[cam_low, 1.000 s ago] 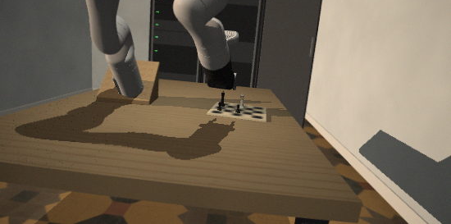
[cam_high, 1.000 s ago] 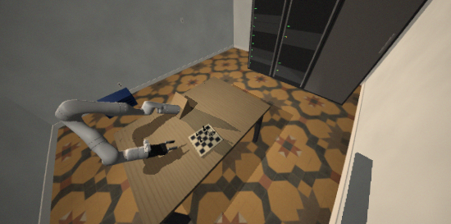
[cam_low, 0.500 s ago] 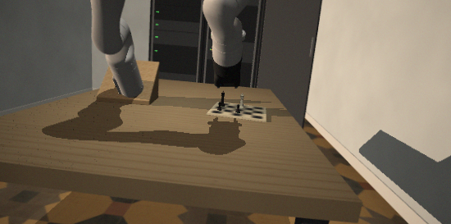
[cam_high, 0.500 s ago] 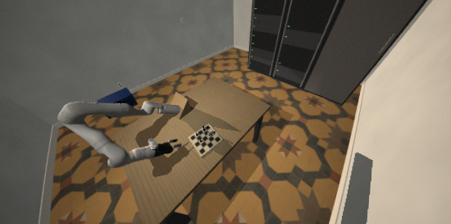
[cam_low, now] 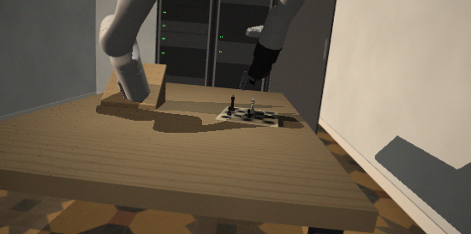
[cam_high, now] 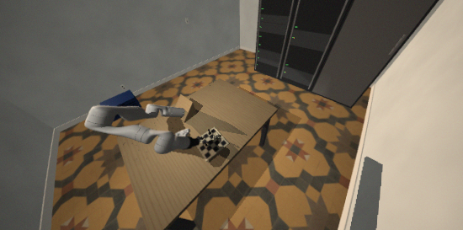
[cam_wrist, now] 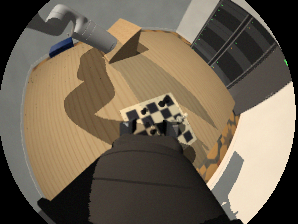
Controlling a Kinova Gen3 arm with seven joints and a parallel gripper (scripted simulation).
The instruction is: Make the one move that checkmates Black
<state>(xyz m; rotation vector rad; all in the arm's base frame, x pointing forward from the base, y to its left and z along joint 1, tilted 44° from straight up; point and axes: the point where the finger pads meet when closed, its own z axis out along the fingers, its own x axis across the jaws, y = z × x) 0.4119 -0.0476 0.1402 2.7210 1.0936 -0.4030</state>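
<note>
The white piece is 4 cm ahead of my hand, 12 cm to the left of it and 10 cm below it. Also, from my hand: tall black piece 4 cm behind, 14 cm to the left, 10 cm below; then chessboard 3 cm ahead, 9 cm to the left, 14 cm below.
</note>
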